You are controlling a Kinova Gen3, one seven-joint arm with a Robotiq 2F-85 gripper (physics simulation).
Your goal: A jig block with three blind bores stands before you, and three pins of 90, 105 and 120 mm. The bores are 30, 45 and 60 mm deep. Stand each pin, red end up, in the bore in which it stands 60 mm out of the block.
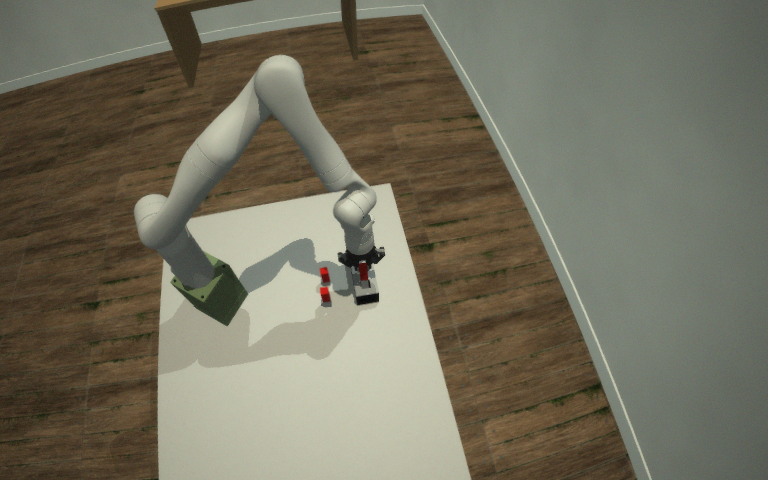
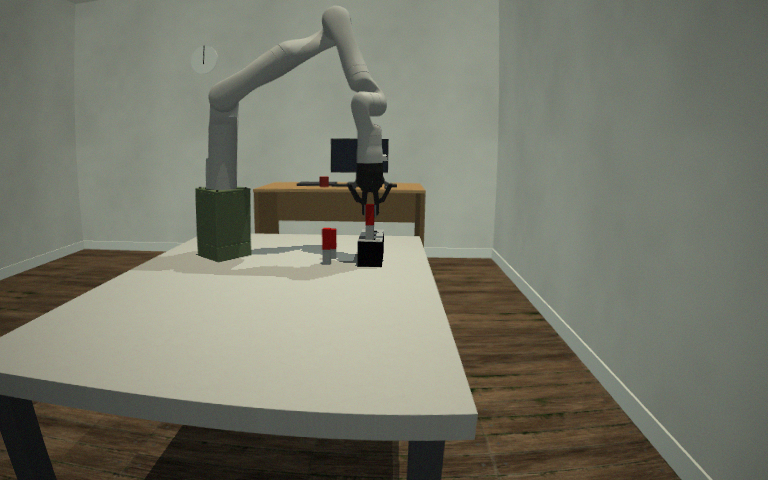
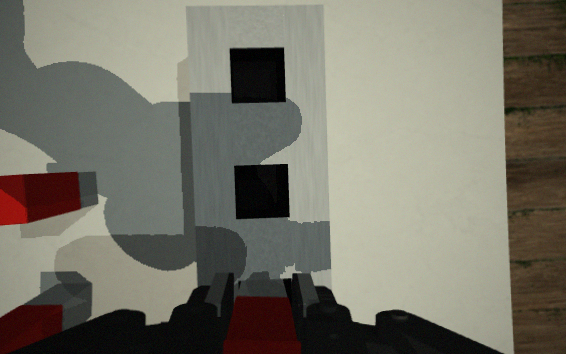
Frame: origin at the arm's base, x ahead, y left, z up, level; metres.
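Seen in the pictures: gripper, fingertip midpoint: (image 1: 363, 268) (image 2: 370, 217) (image 3: 262, 298); arm's base, origin of the base link: (image 1: 199, 273) (image 2: 222, 188).
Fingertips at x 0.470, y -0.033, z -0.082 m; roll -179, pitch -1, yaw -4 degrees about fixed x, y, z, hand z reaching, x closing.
Pixels of each thing's middle, then the offset from my fingertips to it. Level surfaces: height alone.
- pin, body centre: (image 3: 261, 323) (image 2: 369, 224) (image 1: 364, 277) dx -0.001, dy -0.017, dz -0.020 m
- jig block, body centre: (image 3: 261, 187) (image 2: 371, 246) (image 1: 362, 272) dx +0.002, dy +0.037, dz -0.098 m
- white table, its level: dz -0.135 m
My gripper (image 1: 363, 264) (image 2: 370, 209) (image 3: 262, 298) is shut on the red upper part of a pin (image 1: 363, 272) (image 2: 369, 216) (image 3: 262, 325) and holds it upright, red end up. The pin's grey lower end is at the nearest bore of the jig block (image 1: 367, 292) (image 2: 369, 253) (image 3: 310, 75) and appears to be in its mouth; how deep is hidden. The middle bore (image 3: 262, 191) and far bore (image 3: 258, 75) hold no pin. Two pins stand on the table left of the block, red ends up: a farther one (image 1: 323, 275) (image 3: 50, 196) and a nearer one (image 1: 325, 294) (image 3: 37, 322).
The block and pins are on the white table (image 1: 283, 407) (image 2: 254, 328) (image 3: 415, 150), whose right edge runs near the block. The green robot base (image 1: 223, 297) (image 2: 223, 223) stands to the left. A wooden desk (image 2: 339, 203) with a monitor is in the background.
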